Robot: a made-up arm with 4 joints.
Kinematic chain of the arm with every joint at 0, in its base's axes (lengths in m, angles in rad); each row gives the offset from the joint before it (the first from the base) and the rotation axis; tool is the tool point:
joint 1: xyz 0 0 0.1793 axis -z
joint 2: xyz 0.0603 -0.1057 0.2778 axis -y
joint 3: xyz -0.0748 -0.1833 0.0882 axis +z
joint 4: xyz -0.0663 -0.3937 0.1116 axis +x
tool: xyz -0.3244 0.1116 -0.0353
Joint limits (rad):
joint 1: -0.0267..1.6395
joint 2: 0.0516..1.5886
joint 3: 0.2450..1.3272
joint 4: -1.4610..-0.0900
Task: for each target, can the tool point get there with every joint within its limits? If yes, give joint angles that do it. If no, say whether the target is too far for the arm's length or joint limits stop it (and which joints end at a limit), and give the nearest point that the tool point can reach.
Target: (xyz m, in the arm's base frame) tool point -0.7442 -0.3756 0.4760
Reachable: yes | joints 0.8936 0.2828 0.5296 -1.1573
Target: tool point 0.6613 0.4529 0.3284
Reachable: no: joint limits stop it (at a limit: joint 1, joint 2, joint 3, joint 4) | nearest point 0.3112 -0.7606 0.5541 | short by 1.283 m
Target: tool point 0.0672 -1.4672 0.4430
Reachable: no: too far | nearest point -0.0057 -0.8599 0.4183 | short by 0.612 m
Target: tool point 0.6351 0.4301 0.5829
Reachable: no: joint limits stop it (at a limit: joint 1, joint 2, joint 3, joint 4) | nearest point 0.3112 -0.7606 0.5541 | short by 1.234 m
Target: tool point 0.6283 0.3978 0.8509
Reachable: no: joint limits stop it (at a limit: joint 1, joint 3, joint 4) | nearest point 0.2875 -0.7612 0.5979 | short by 1.234 m
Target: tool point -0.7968 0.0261 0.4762
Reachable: yes | joints 1.2935 0.2618 0.4320 -0.7648
